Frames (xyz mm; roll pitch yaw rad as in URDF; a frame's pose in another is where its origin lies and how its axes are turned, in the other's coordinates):
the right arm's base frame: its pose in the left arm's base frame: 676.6 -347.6 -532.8 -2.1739 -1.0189 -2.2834
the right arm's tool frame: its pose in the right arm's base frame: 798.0 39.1 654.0 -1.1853 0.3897 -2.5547
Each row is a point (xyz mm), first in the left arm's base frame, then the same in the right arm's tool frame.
Working: the left arm's base frame: its pose in the right arm's tool frame: 558.5 985.9 -797.6 -0.5093 -0.8138 -0.5020

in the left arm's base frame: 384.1 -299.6 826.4
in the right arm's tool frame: 304.9 1286.4 77.4
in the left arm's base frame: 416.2 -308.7 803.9
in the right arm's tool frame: 324.8 1253.9 90.3
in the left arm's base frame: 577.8 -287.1 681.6
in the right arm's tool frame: 477.2 1123.7 127.2
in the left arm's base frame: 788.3 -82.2 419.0
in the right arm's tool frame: 838.1 983.6 54.2
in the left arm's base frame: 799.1 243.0 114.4
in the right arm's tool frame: 1180.3 950.2 -229.5
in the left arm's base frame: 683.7 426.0 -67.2
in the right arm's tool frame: 1303.0 964.1 -483.5
